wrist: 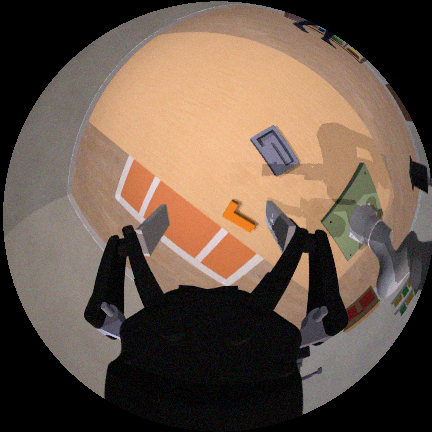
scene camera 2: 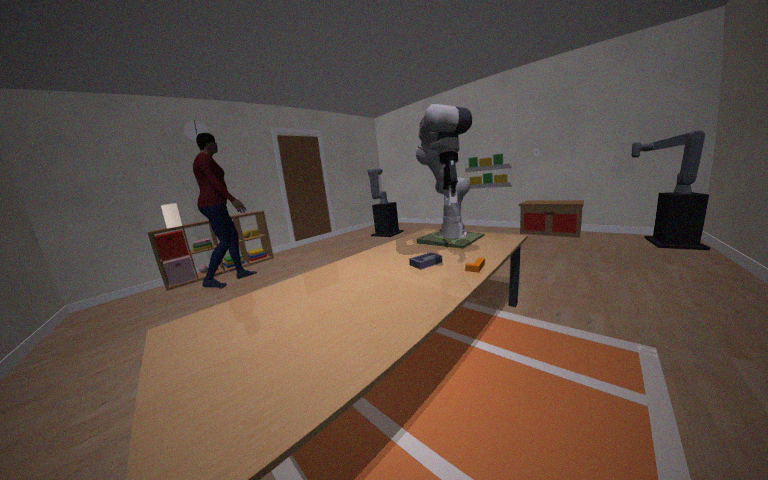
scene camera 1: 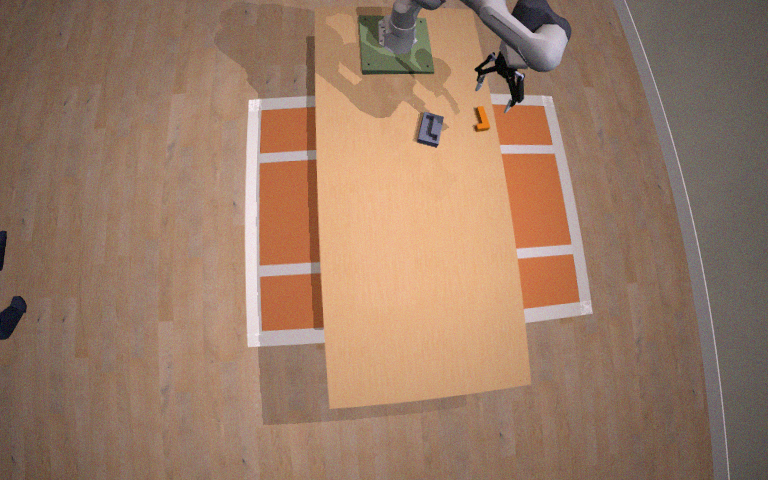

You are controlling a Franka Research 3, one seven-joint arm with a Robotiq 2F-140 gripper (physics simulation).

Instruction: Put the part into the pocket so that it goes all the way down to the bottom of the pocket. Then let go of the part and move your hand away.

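Observation:
The part, an orange L-shaped block [scene camera 1: 484, 124] [scene camera 2: 474, 264] [wrist: 241, 219], lies flat on the table near its right edge in scene camera 1. The blue-grey block with the pocket [scene camera 1: 425, 139] [scene camera 2: 421, 262] [wrist: 270, 156] sits on the table to the left of the part, apart from it. Its recess is a narrow, hooked slot, and no orange shows in it. My gripper [scene camera 1: 493, 99] [scene camera 2: 450, 199] [wrist: 215, 212] is open and empty. It hangs high above the table's edge, and in the wrist view the part shows between its spread fingers.
The arm's green base plate [scene camera 1: 369, 66] [scene camera 2: 425, 241] [wrist: 345, 245] is at the back of the table [scene camera 1: 421, 254] [scene camera 2: 283, 339] [wrist: 190, 100]. A person [scene camera 2: 212, 181] stands on the floor to the left in scene camera 2, by a low shelf unit [scene camera 2: 158, 260].

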